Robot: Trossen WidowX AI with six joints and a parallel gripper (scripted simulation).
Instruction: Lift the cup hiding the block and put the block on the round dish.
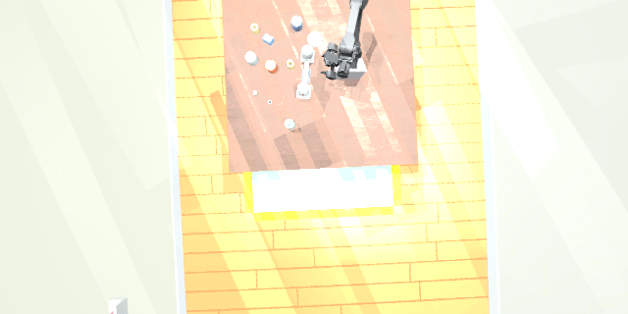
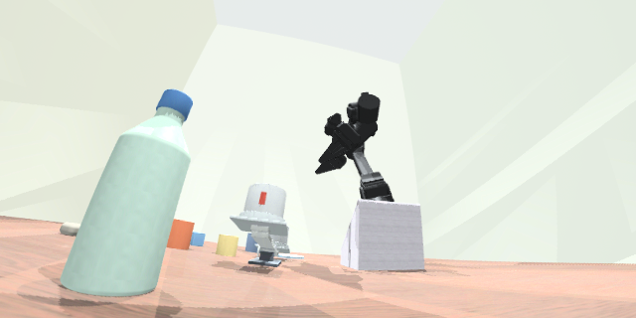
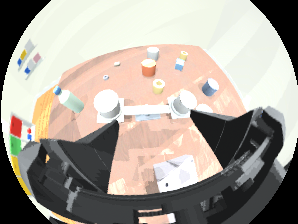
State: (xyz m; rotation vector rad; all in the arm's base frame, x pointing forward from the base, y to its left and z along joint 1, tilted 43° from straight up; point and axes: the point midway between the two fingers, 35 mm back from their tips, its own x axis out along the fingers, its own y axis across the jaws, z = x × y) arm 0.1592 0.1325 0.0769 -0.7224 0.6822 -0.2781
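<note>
Right now my gripper tip is 90 mm short of the pale block, 130 mm to the left of it and 190 mm above it. The rest, counted from my gripper tip: small balance: 100 mm ahead, 210 mm below; orange cylinder: 340 mm ahead, 30 mm to the right, 200 mm below; round white dish: 50 mm ahead, 260 mm to the right, 230 mm below.
</note>
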